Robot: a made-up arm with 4 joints.
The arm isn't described. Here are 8 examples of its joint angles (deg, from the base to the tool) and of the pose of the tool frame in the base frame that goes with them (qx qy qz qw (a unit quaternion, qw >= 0); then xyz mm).
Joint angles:
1: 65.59 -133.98 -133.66 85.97
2: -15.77 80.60 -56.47 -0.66
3: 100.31 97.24 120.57 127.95
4: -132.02 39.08 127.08 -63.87
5: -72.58 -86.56 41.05 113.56
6: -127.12 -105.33 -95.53 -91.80
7: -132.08 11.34 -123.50 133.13
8: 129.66 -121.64 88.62 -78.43
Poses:
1: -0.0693 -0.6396 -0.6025 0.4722 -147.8 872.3 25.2
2: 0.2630 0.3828 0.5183 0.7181 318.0 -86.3 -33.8
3: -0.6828 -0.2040 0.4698 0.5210 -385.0 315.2 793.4
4: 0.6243 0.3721 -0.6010 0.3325 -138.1 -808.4 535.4
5: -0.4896 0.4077 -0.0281 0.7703 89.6 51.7 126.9
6: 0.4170 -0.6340 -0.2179 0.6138 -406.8 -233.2 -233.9
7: 0.0420 0.0994 0.8864 0.4502 446.3 -570.8 498.1
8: -0.3891 0.7471 -0.0669 0.5348 365.1 470.9 753.9
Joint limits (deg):
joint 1: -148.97..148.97
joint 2: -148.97..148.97
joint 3: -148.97..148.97
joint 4: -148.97..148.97
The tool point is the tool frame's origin. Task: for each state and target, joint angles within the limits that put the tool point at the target. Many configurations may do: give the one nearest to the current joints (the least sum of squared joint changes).
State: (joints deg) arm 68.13 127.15 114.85 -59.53
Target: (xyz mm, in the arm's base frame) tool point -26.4 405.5 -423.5
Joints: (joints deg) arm 44.54 132.69 98.58 -41.87
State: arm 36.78 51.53 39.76 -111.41
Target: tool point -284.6 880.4 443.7
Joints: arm 62.45 57.22 68.21 -119.53
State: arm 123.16 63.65 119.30 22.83
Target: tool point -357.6 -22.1 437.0
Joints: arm 126.27 68.93 91.06 36.62
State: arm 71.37 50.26 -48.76 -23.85
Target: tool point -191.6 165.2 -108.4
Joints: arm 65.15 11.04 -74.42 -5.90
